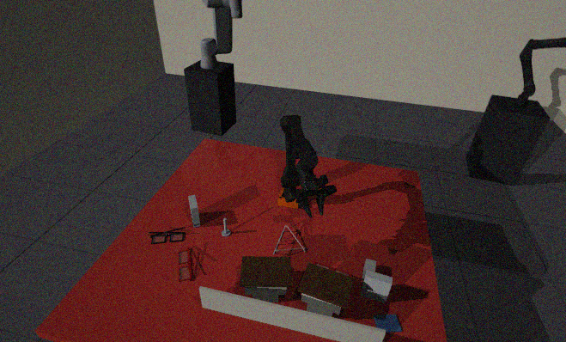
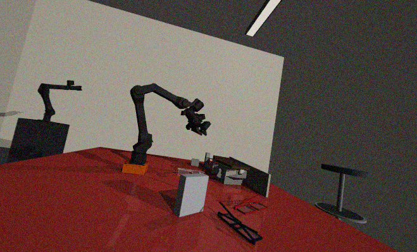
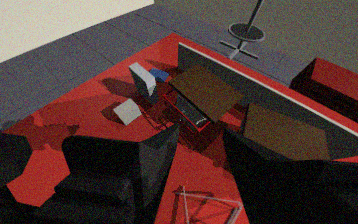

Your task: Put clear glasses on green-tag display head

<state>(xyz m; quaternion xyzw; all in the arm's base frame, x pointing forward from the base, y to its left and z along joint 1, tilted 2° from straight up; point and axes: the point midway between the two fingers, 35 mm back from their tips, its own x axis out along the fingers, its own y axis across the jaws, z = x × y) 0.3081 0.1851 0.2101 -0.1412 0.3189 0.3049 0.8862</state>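
Right now the small stand is 20 mm behind my gripper tip, 390 mm to the right of it and 220 mm below it. The rest, counted from my gripper tip: blue card: 170 mm ahead, 310 mm to the left, 240 mm below; then white board: 300 mm ahead, 190 mm below.
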